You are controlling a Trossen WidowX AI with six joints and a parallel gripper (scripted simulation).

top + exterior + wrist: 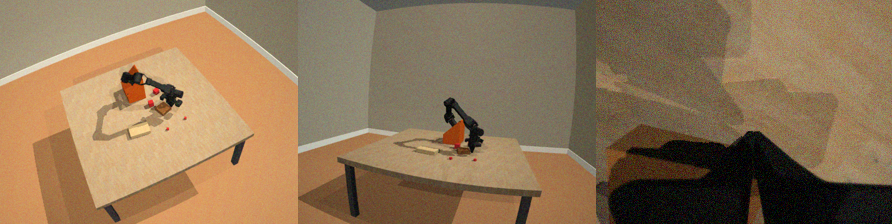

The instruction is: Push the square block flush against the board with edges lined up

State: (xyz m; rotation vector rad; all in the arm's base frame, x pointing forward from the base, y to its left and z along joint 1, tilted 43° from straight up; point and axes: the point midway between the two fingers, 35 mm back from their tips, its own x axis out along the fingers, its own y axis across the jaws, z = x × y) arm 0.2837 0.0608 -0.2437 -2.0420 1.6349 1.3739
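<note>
My gripper tip is 70 mm to the left of the square block, 10 mm below it and 10 mm past it. Also, from my gripper tip: board: 330 mm to the right, 100 mm ahead, 10 mm above.
</note>
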